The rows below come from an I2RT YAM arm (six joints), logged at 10 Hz.
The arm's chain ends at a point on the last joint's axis. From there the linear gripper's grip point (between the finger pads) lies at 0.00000 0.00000 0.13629 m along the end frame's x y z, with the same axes.
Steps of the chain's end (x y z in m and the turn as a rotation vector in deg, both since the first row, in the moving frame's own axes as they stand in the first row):
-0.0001 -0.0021 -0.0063 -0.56 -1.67 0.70
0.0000 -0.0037 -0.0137 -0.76 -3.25 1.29
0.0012 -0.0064 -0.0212 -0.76 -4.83 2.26
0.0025 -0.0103 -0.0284 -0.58 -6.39 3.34
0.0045 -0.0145 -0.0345 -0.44 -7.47 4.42
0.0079 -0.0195 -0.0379 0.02 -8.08 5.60
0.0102 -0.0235 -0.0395 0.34 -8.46 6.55
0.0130 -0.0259 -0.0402 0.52 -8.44 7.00
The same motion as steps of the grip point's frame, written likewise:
-0.0041 -0.0008 -0.0064 -0.56 -1.67 0.70
-0.0077 -0.0020 -0.0139 -0.76 -3.25 1.29
-0.0103 -0.0048 -0.0217 -0.76 -4.83 2.26
-0.0127 -0.0094 -0.0293 -0.58 -6.39 3.34
-0.0132 -0.0141 -0.0357 -0.44 -7.47 4.42
-0.0112 -0.0205 -0.0393 0.02 -8.08 5.60
-0.0098 -0.0255 -0.0410 0.34 -8.46 6.55
-0.0069 -0.0284 -0.0417 0.52 -8.44 7.00

